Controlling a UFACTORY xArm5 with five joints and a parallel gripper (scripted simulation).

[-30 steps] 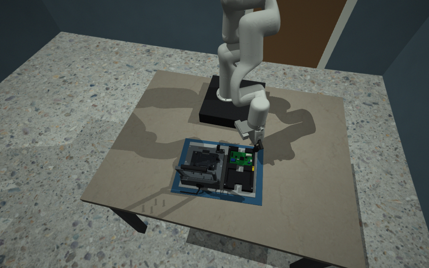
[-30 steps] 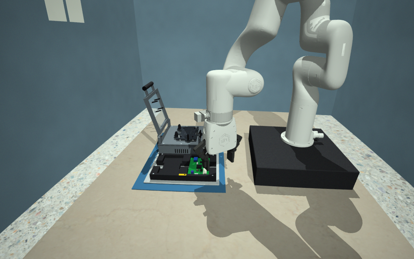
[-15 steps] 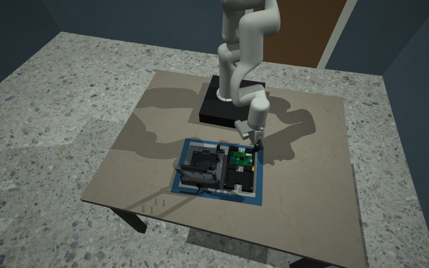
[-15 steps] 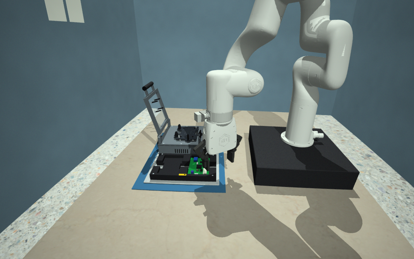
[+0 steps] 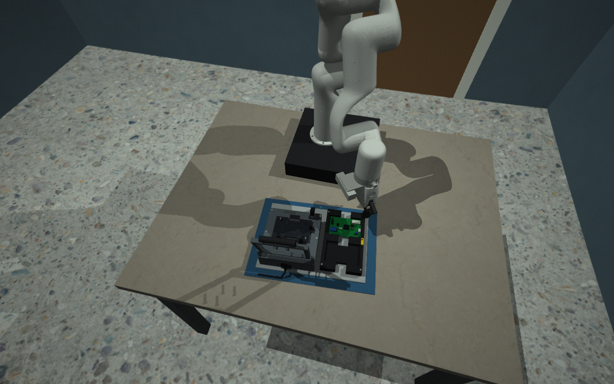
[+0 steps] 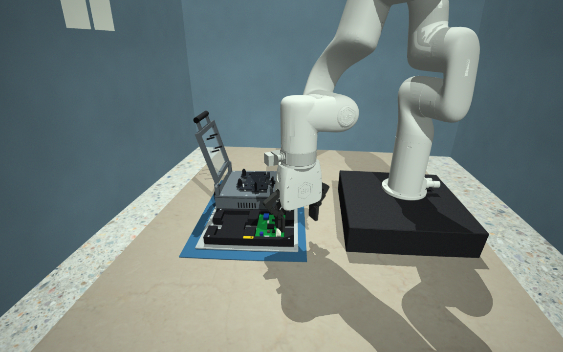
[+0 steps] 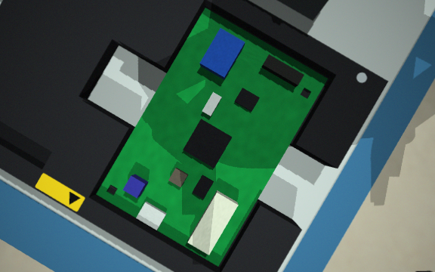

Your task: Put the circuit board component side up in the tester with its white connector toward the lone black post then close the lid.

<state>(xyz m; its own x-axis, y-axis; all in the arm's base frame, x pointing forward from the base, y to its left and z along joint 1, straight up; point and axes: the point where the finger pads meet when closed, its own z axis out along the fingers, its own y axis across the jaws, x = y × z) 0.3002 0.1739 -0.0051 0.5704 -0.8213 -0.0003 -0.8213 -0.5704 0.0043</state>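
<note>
My gripper is now 7 cm short of the green circuit board, 5 cm above it and 3 cm to the left of it. Also, from my hand: framed lid (26 cm ahead, 19 cm to the right, 12 cm above); then grey tester (17 cm ahead, 16 cm to the right, 5 cm above); then black nest (20 cm to the right, 15 cm ahead, 1 cm above).
</note>
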